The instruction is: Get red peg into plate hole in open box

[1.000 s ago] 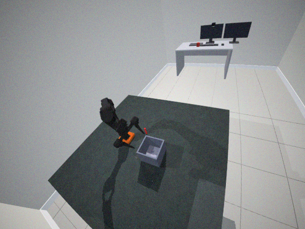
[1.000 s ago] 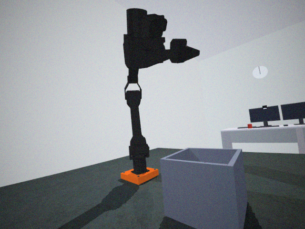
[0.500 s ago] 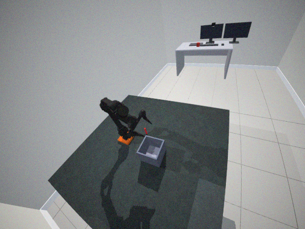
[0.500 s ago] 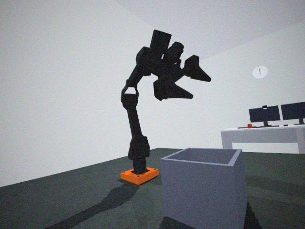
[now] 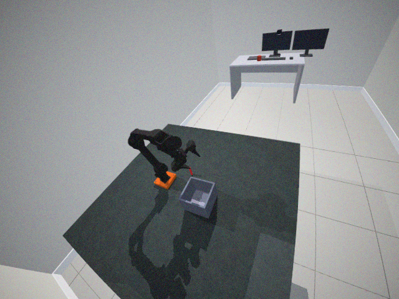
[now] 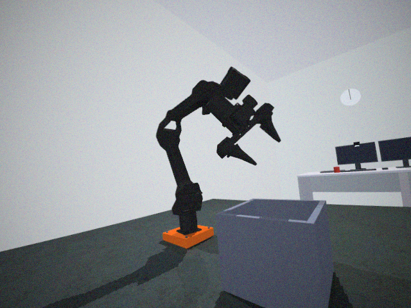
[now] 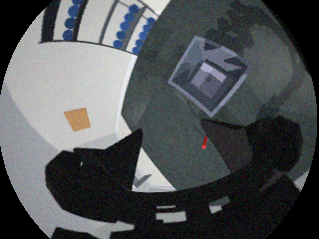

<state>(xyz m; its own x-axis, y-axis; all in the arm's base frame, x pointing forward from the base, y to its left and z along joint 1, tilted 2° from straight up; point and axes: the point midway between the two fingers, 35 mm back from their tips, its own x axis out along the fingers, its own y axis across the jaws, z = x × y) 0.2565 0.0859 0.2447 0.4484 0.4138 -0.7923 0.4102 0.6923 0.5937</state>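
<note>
The red peg is 21 cm below my gripper tip, 13 cm behind it and 4 cm to the left of it. The rest, counted from my gripper tip: plate: 20 cm below, 10 cm to the right, 6 cm ahead.
</note>
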